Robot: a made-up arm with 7 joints.
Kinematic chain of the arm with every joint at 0, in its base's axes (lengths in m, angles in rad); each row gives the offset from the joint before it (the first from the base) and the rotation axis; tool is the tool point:
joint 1: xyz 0.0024 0.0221 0.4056 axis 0 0.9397 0.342
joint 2: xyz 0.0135 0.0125 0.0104 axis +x
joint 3: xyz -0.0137 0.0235 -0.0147 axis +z
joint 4: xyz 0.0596 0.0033 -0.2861 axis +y
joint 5: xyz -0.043 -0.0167 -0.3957 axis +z
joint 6: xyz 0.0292 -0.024 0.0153 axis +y
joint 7: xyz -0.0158 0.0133 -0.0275 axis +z
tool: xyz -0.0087 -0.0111 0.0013
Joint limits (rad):
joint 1: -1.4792..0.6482
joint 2: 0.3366..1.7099
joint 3: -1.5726..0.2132
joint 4: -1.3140..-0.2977
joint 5: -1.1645..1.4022
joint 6: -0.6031..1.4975
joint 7: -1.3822..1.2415
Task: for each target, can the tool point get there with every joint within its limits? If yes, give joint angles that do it. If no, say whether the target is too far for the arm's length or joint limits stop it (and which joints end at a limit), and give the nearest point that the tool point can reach.
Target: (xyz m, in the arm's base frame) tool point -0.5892 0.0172 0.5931
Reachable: no: joint limits stop it (at a limit: joint 1, joint 3, joint 4, joint 6) | nearest point -0.3597 0.2842 0.0563 | short by 0.642 m
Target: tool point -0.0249 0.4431 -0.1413
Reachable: yes | joints 0.4457 0.9339 -0.6052 -0.7834 0.7264 -0.1966 -1.0282
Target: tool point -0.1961 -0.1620 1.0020
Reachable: no: joint limits stop it (at a limit: joint 1, joint 2, joint 3, joint 4, joint 6, joint 7) | nearest point 0.0097 0.2785 0.9720 | short by 0.487 m
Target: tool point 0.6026 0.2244 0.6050
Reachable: yes | joints -1.2635 0.7764 0.0335 -0.7697 0.4024 1.1474 0.3766
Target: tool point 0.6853 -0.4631 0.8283
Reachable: no: too far | nearest point 0.5225 -0.2586 0.6600 | short by 0.311 m
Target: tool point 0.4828 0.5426 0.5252
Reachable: yes | joints -1.3174 1.4456 -1.2567 -0.4821 0.9213 -0.3221 -0.6862
